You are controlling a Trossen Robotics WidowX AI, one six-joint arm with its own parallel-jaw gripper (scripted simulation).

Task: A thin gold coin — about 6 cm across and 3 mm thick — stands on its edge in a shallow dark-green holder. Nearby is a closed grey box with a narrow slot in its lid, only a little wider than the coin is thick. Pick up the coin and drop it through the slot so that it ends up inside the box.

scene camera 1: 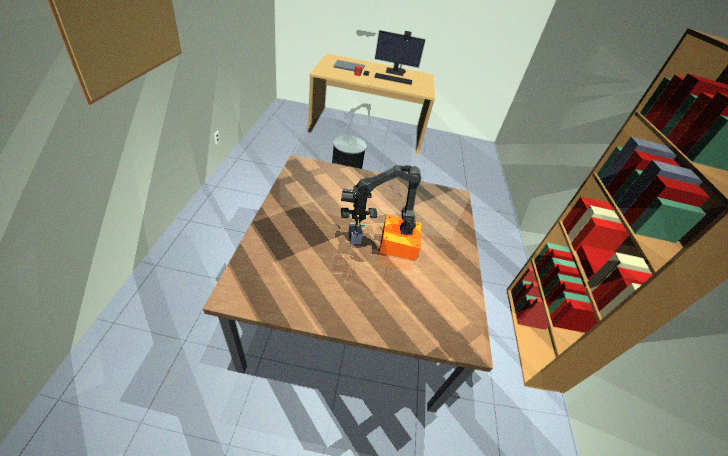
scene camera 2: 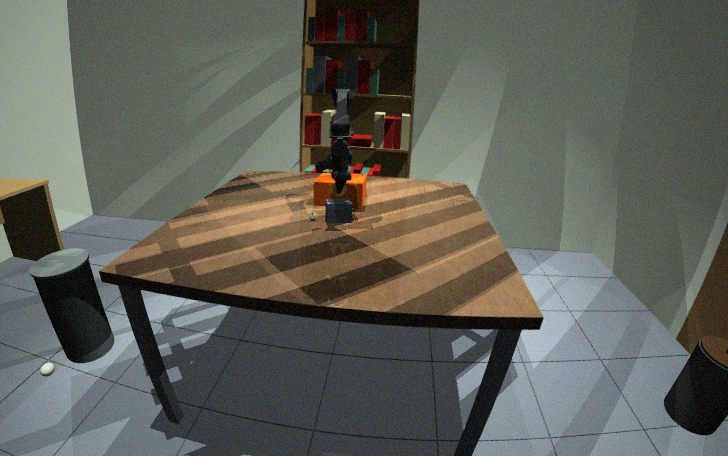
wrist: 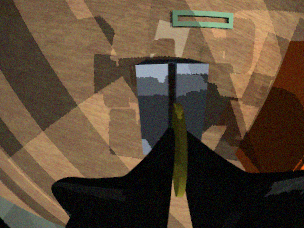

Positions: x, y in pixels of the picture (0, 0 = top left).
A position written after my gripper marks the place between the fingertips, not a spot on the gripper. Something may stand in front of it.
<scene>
My gripper point(wrist: 175, 133) carries a gold coin point(wrist: 178, 121).
</scene>
